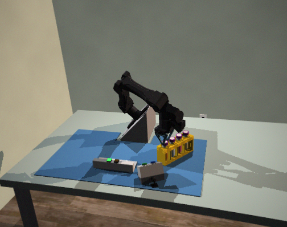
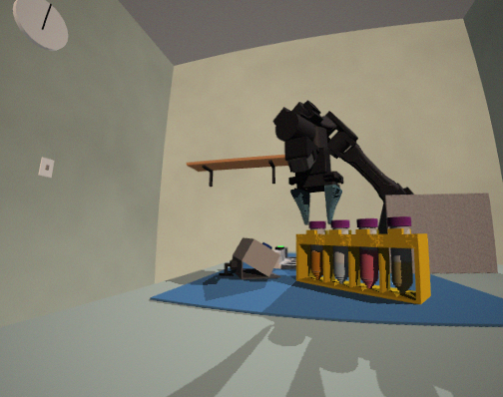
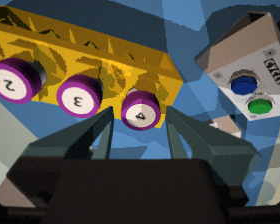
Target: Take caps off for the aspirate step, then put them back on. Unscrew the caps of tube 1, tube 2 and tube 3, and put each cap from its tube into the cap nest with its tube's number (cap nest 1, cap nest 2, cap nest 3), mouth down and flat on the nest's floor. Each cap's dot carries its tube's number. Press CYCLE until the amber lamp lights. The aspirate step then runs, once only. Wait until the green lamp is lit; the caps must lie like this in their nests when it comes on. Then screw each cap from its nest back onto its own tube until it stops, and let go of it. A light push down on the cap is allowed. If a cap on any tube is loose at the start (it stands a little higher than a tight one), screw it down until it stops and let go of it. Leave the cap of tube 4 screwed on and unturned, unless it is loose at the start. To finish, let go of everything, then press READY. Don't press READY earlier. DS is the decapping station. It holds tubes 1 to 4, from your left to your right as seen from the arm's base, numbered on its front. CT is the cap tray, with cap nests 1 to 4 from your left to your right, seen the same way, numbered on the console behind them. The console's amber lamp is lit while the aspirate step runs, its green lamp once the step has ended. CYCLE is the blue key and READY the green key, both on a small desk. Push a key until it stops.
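Right now my hand is 110 mm short of the blue cycle key, 60 mm above it and 50 mm to the left of it. From my hand the other things lie so: green ready key 130 mm ahead, 90 mm to the right, 60 mm below; small key desk 130 mm ahead, 70 mm to the right, 70 mm below.
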